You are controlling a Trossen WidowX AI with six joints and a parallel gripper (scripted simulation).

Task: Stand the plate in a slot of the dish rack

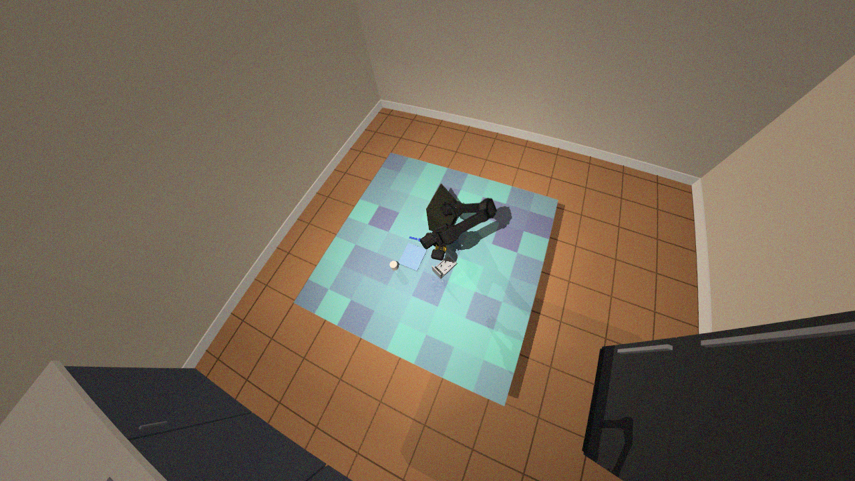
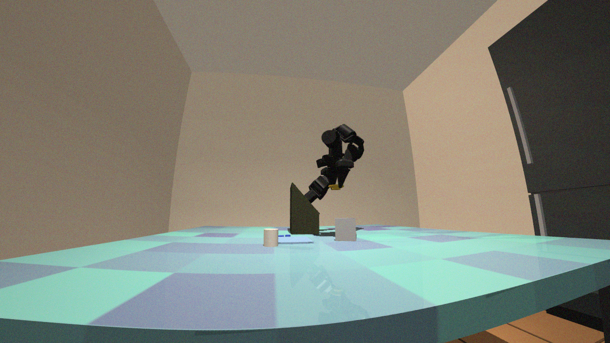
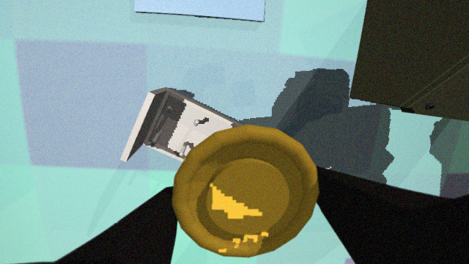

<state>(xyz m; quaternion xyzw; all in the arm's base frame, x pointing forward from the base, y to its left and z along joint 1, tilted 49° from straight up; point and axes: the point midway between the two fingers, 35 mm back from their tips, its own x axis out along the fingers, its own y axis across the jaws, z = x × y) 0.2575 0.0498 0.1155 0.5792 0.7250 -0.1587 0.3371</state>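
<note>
Right now my gripper tip is 2 cm short of the dish rack, 3 cm to the right of it and 17 cm above it. Also, from my gripper tip: light blue mat (6 cm ahead, 18 cm to the right, 19 cm below); then blue spoon (5 cm behind, 22 cm to the right, 19 cm below); then yellow plate (1 cm above).
</note>
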